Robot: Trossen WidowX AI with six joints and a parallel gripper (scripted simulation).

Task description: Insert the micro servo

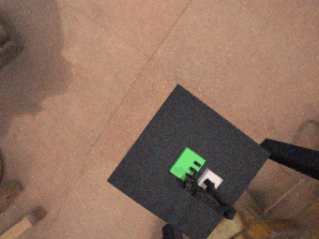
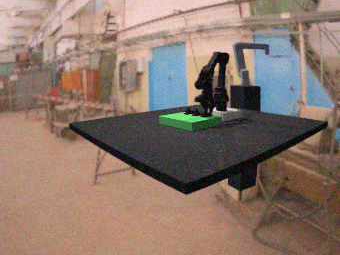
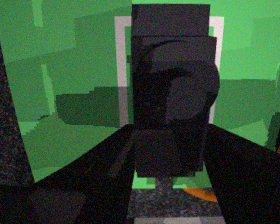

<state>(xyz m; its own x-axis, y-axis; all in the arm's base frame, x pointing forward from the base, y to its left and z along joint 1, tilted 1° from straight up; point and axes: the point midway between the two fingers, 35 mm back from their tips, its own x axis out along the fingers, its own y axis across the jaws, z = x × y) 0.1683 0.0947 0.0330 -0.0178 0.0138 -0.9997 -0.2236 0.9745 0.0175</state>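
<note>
Now: the green deck 140 mm ahead of my gripper tip, 50 mm to the right of it and 30 mm below it.
</note>
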